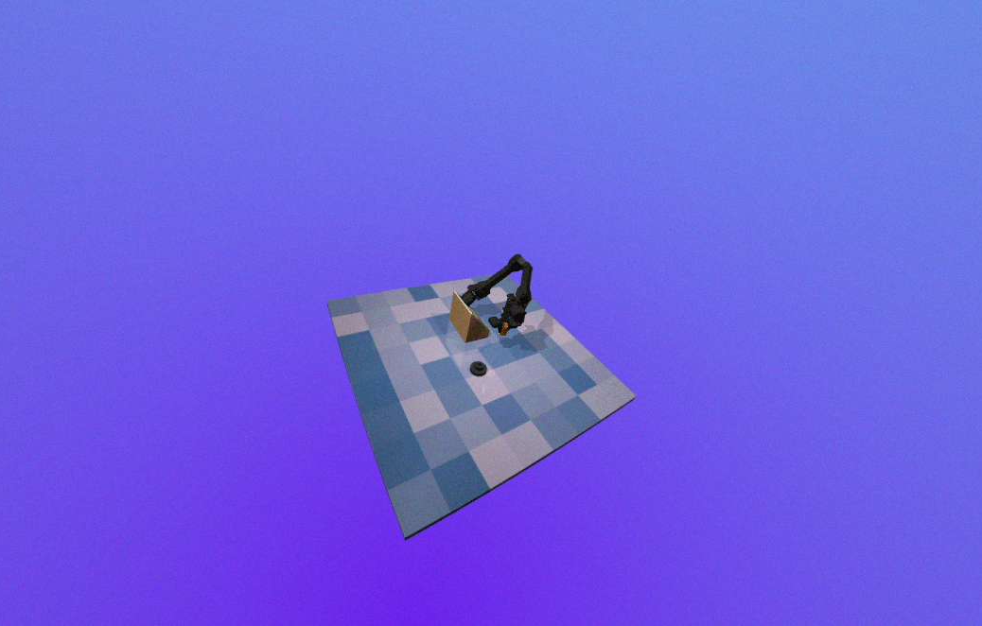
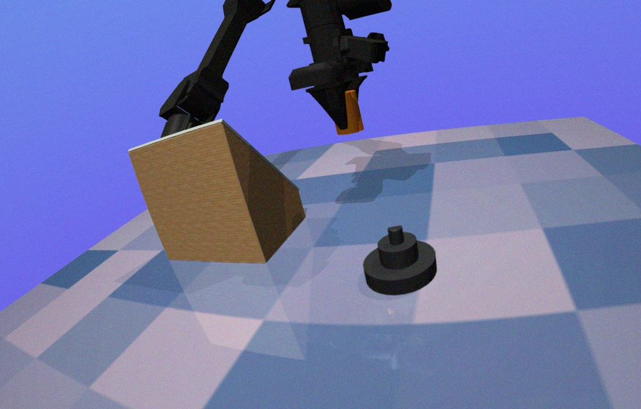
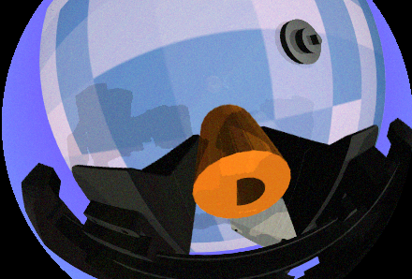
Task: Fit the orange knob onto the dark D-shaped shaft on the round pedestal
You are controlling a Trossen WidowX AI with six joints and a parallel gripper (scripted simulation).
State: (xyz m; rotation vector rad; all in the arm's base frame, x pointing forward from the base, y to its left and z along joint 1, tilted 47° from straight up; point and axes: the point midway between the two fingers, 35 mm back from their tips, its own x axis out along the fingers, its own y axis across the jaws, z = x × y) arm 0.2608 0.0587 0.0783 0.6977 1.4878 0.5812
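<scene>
The dark round pedestal lies 8 cm ahead of my gripper tip, 17 cm to the right of it and 11 cm below it. From my gripper tip the other things lie so: orange knob: 2 cm above.
</scene>
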